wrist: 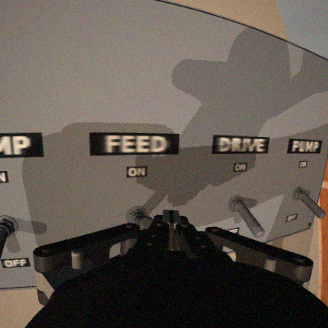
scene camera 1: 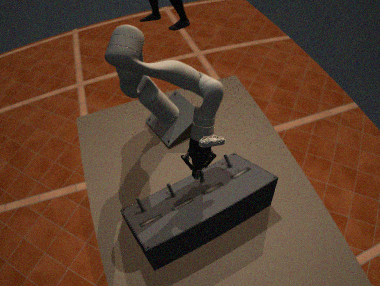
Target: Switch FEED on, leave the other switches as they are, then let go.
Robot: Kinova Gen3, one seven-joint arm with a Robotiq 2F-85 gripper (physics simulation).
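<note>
The dark grey switch box carries four levers. The FEED lever, below its FEED label, seems in the scene view to slant much like the others, towards the robot's side; its tip is partly hidden in the wrist view. My gripper is shut and empty, with its fingertips right beside the FEED lever; I cannot tell whether they touch. The DRIVE lever and PUMP lever lean towards OFF.
The fourth lever, with its label partly cut off in the wrist view, leans towards OFF on the other side of FEED. The box stands on a beige table. The arm's base plate is behind the box. Dark legs stand at the back.
</note>
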